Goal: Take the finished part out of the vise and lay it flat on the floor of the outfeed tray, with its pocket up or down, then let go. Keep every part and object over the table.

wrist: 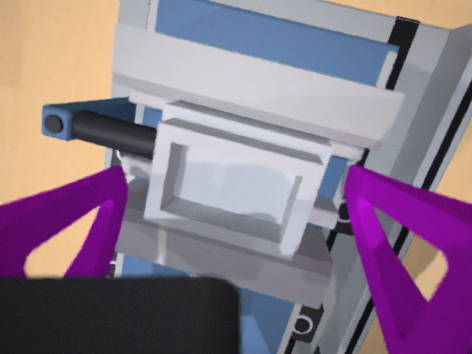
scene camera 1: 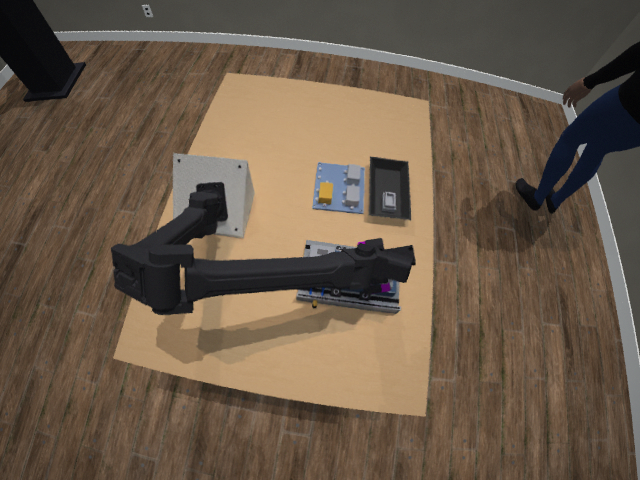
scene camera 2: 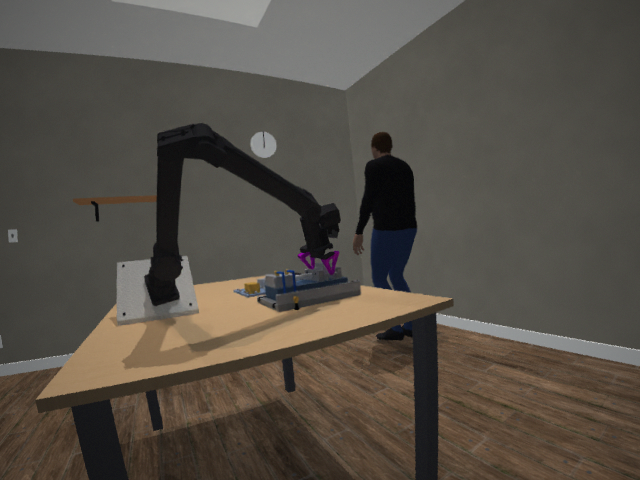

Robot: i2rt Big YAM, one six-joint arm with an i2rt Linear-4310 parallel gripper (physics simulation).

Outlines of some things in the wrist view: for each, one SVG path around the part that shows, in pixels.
My gripper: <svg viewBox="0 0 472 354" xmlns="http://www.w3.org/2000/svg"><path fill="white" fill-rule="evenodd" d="M0 205L0 354L241 354L241 296L238 288L231 282L220 277L206 275L107 276L128 198L128 186L122 166L113 166L69 184ZM100 206L80 251L63 276L28 276L26 274L25 265L31 252ZM351 165L344 187L344 195L352 230L388 354L472 354L472 203L406 184L359 165ZM373 205L433 245L445 256L447 272L428 302L392 249L373 209Z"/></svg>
A grey pocketed part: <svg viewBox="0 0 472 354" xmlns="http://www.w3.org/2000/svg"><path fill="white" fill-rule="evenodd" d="M164 103L162 121L158 124L144 220L292 261L294 252L297 252L333 150L333 146L322 136L182 100Z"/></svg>
